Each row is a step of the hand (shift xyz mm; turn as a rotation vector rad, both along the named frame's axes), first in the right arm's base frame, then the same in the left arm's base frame.
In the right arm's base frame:
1: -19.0 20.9 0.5 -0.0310 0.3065 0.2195
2: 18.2 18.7 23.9 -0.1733 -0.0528 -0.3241
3: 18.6 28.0 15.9 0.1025 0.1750 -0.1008
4: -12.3 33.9 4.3 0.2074 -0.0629 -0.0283
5: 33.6 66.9 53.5 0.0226 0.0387 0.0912
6: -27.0 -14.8 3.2 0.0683 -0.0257 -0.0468
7: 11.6 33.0 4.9 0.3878 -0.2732 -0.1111
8: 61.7 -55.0 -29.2 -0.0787 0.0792 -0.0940
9: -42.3 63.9 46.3 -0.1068 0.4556 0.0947
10: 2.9 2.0 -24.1 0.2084 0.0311 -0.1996
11: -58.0 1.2 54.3 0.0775 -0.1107 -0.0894
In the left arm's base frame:
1: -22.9 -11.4 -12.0 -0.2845 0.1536 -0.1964
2: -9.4 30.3 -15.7 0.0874 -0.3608 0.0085
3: -8.9 24.5 -26.5 0.0480 -0.0093 -0.2211
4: -26.3 -4.0 -24.7 0.1875 0.1099 -0.0232
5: -37.4 63.6 -54.9 -0.0535 0.0851 -0.0147
6: -13.7 -15.0 23.3 0.0852 0.0073 -0.0145
7: -9.8 11.7 -31.9 0.4541 0.1584 0.0778
8: 84.0 16.2 19.2 -0.0372 -0.1214 -0.0720
9: -84.3 9.5 -28.6 -0.3341 0.0115 -0.3409
10: 14.7 -16.6 -10.0 0.2421 -0.0197 -0.1588
11: -71.2 4.7 35.0 0.1542 -0.0209 0.0453

